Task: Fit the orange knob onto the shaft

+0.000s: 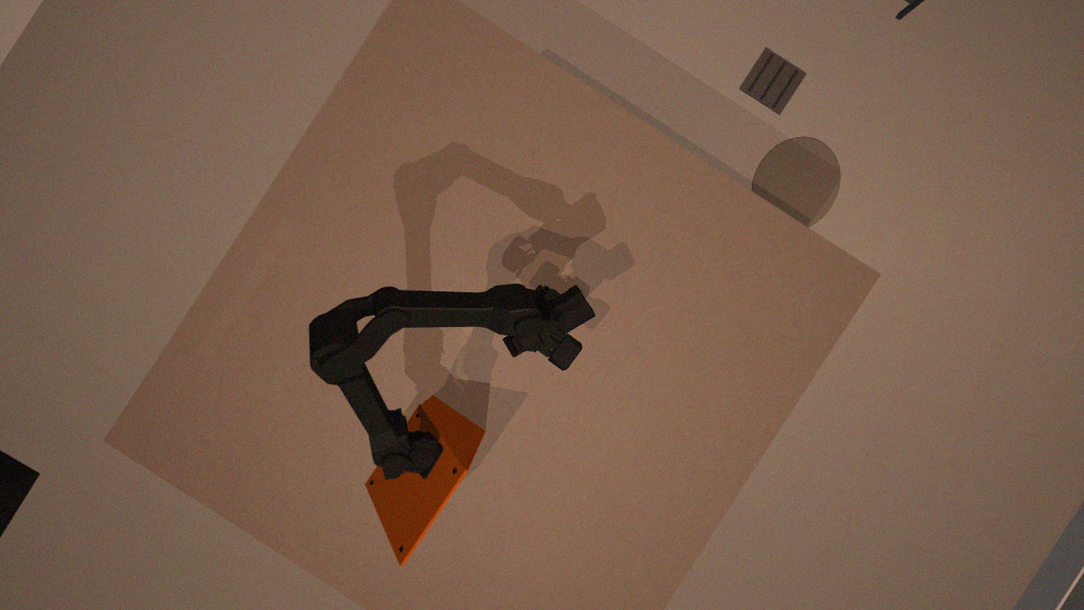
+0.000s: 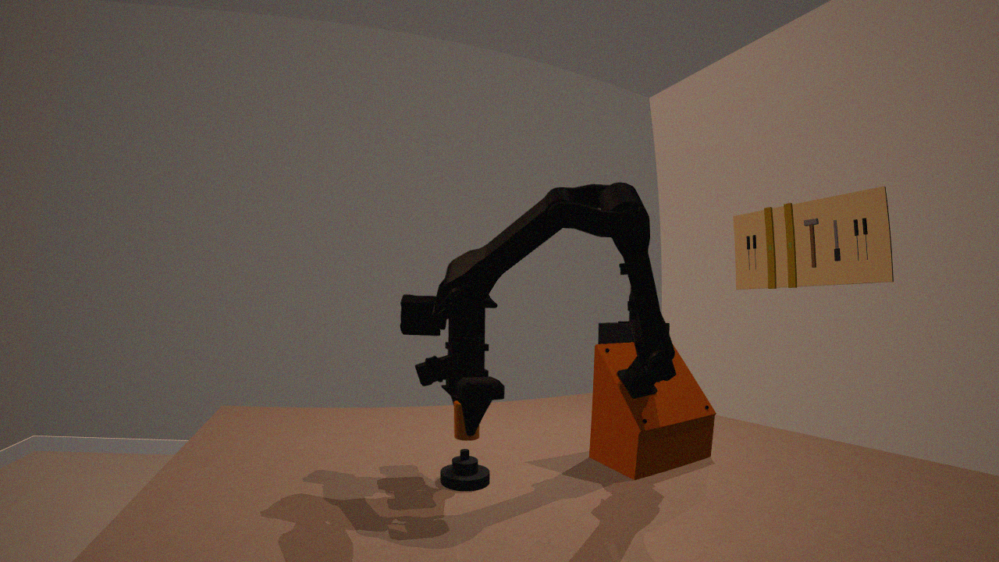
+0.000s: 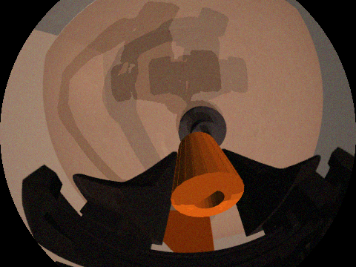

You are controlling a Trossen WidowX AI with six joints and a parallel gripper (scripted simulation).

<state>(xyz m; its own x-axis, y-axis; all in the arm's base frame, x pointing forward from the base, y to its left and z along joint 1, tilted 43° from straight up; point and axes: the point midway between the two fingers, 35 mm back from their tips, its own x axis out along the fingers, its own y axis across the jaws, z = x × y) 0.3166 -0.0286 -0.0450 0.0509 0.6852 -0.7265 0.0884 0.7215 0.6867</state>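
Now: gripper tip 7 cm above the round pedestal and 2 cm to the left of it. The rest, counted from my gripper tip: orange knob: 2 cm above.
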